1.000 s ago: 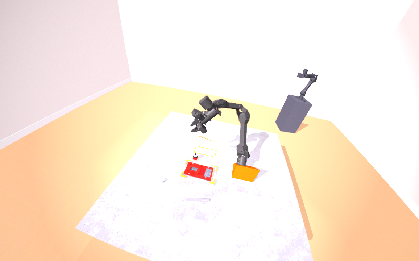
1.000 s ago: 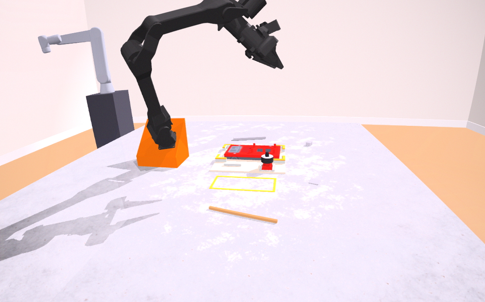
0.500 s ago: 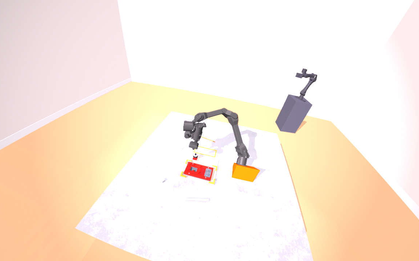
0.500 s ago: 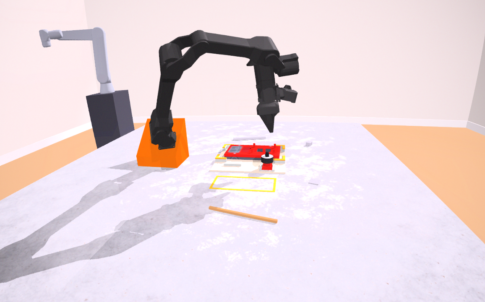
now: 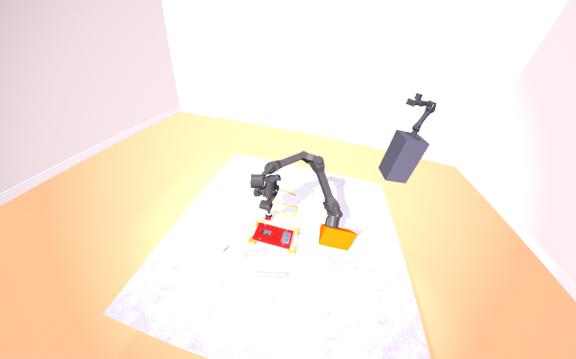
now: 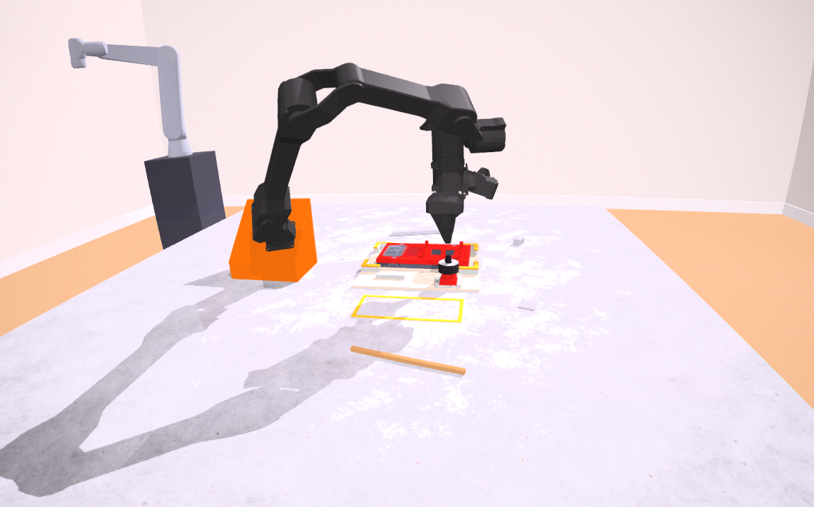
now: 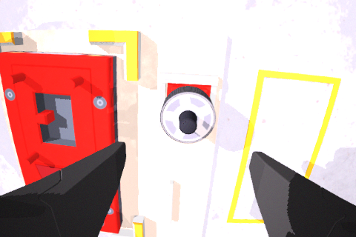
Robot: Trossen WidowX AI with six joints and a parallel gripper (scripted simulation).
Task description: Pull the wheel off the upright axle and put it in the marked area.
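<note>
Right now my gripper tip is 6 cm above the wheel. From my gripper tip the other things lie so: wooden stick (7 cm behind, 26 cm to the right, 9 cm below).
</note>
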